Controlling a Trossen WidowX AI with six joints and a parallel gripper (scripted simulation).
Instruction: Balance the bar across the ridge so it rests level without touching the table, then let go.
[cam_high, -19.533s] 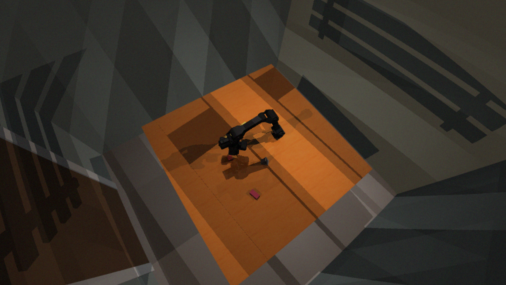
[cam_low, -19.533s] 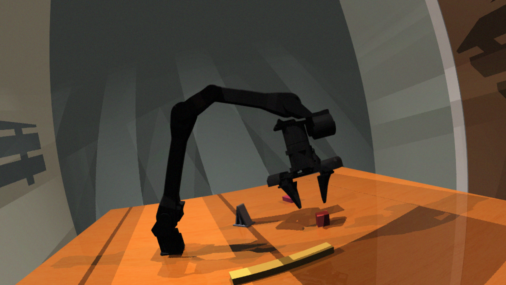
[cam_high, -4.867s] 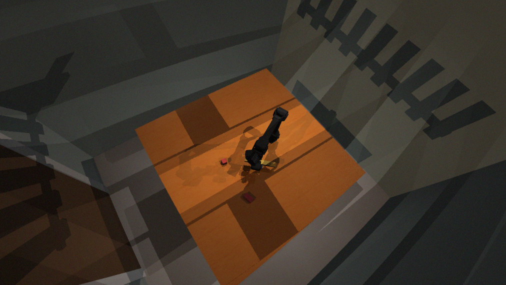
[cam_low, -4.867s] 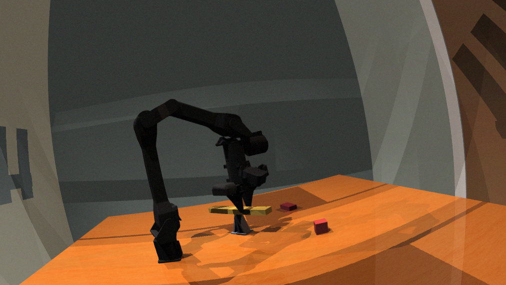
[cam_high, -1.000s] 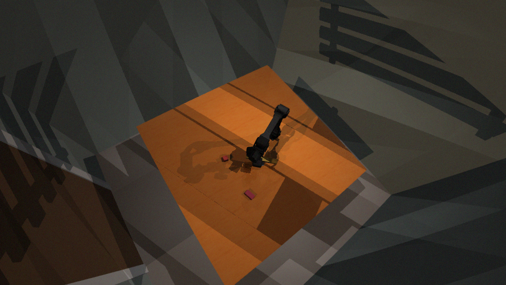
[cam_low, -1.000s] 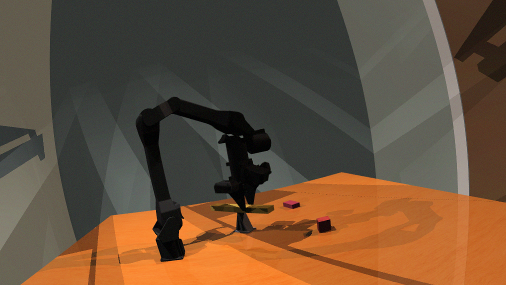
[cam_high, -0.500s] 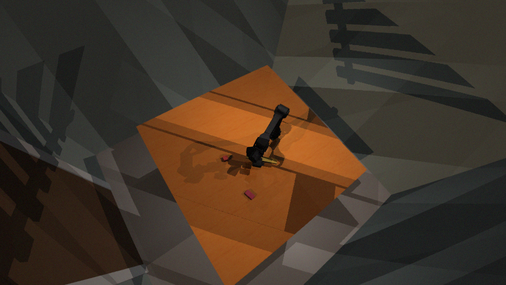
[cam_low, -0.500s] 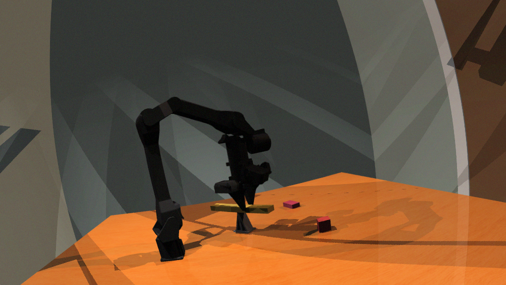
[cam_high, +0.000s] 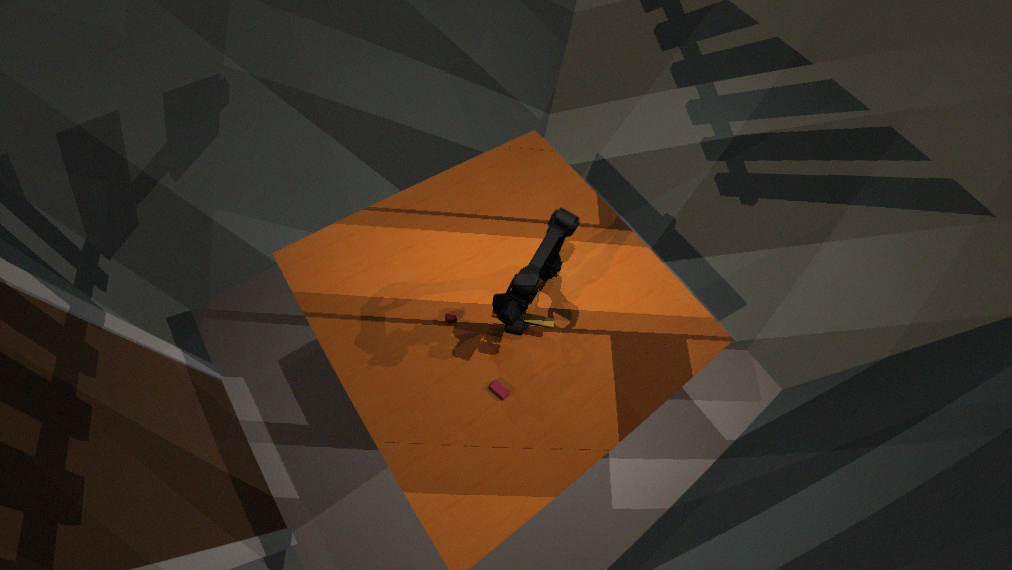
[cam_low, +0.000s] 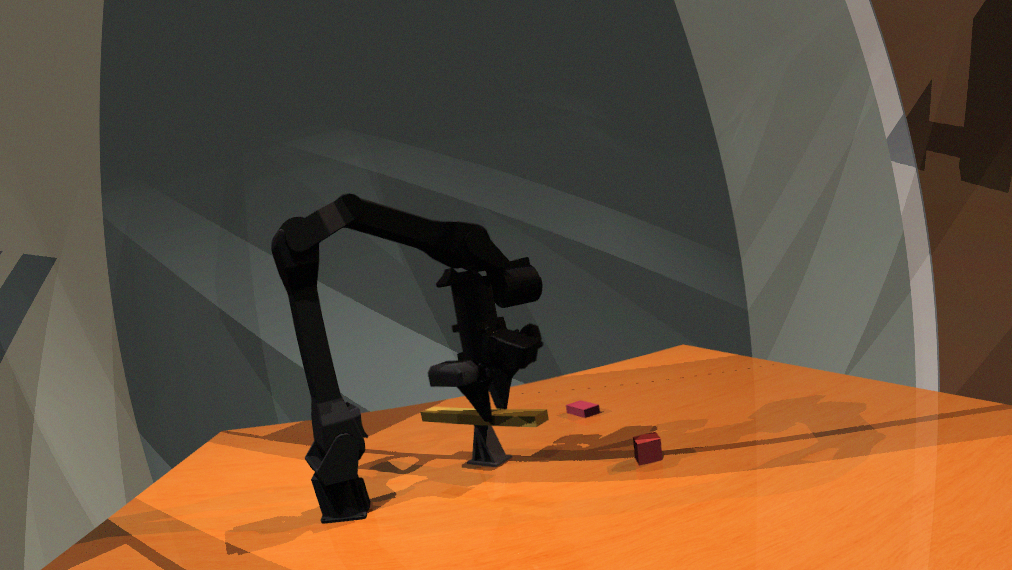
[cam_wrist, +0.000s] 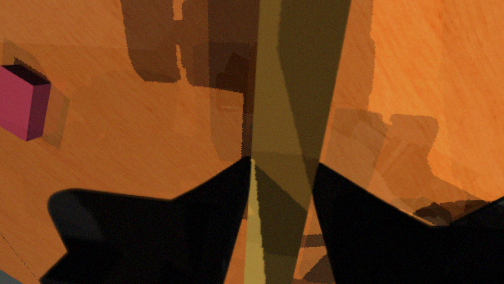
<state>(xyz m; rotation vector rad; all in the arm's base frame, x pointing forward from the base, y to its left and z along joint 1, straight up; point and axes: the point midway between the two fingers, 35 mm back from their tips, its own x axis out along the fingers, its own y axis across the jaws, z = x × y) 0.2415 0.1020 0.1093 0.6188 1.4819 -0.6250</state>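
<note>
Right now the yellow bar is 20 mm behind my gripper tip and 20 mm to the left of it. From my gripper tip the other things lie so: flat pink block 180 mm ahead, 170 mm to the left, 70 mm below; then red cube 180 mm ahead, 140 mm to the right, 60 mm below.
</note>
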